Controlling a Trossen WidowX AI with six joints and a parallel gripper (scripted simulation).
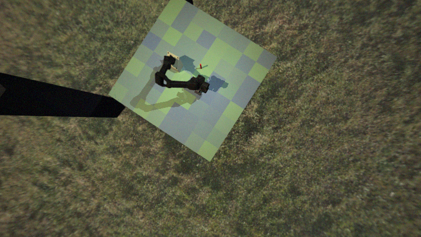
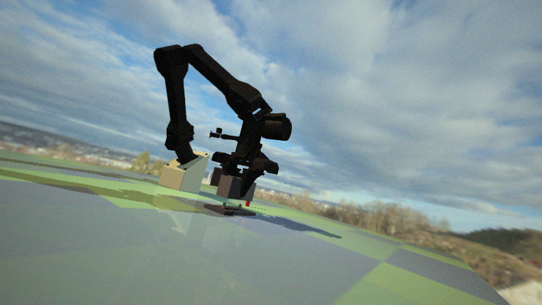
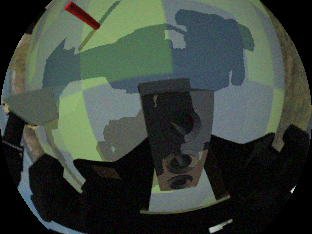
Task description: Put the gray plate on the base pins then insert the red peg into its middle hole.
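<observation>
Now: gripper tip 30 mm above the dark base. Round my gripper tip: gray plate (30 mm above); red peg (180 mm to the left, 130 mm behind).
</observation>
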